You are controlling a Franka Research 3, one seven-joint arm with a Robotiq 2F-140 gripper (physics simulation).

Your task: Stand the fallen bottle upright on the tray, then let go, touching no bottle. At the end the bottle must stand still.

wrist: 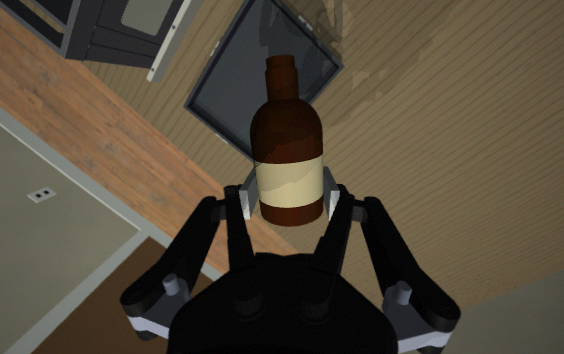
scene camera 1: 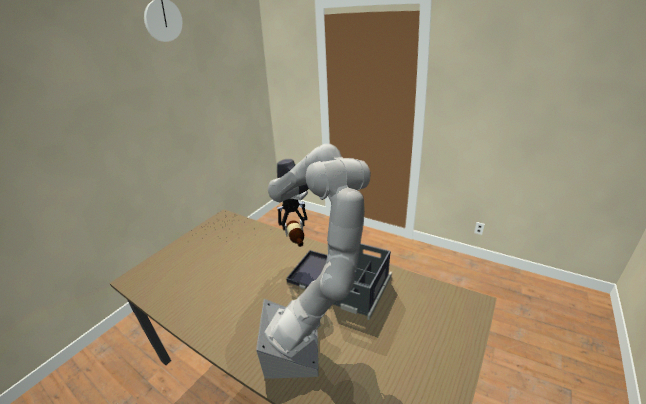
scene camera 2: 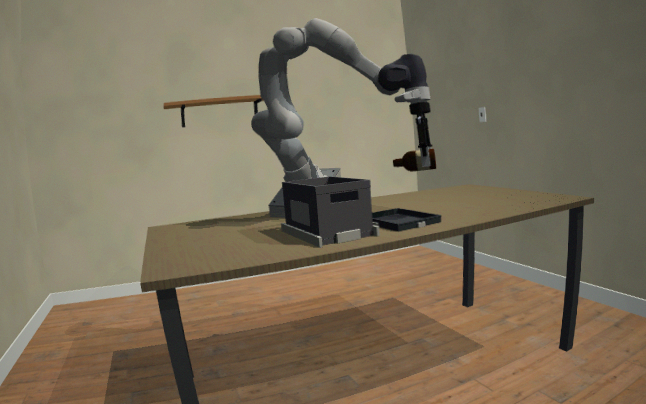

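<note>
A brown bottle with a cream label (scene camera 1: 295, 231) (scene camera 2: 413, 161) (wrist: 287, 137) is held in the air, lying on its side, its neck toward the robot's base side. My gripper (scene camera 1: 294, 226) (scene camera 2: 425, 159) (wrist: 290, 177) points down and is shut on the bottle, with one pad on each side of the label. The dark square tray (scene camera 1: 288, 278) (scene camera 2: 437, 219) (wrist: 200, 90) lies on the table well below the bottle. No bottle shows on the visible part of the tray. In the first scene view the arm hides the tray's right part.
A dark crate with compartments (scene camera 1: 382, 280) (scene camera 2: 345, 215) (wrist: 107, 37) stands on the table (scene camera 1: 190, 280) (scene camera 2: 215, 255) (wrist: 425, 165) beside the tray, with pale guide strips at its foot. It is much taller than the tray. The robot's base (scene camera 1: 287, 367) stands near the table's edge.
</note>
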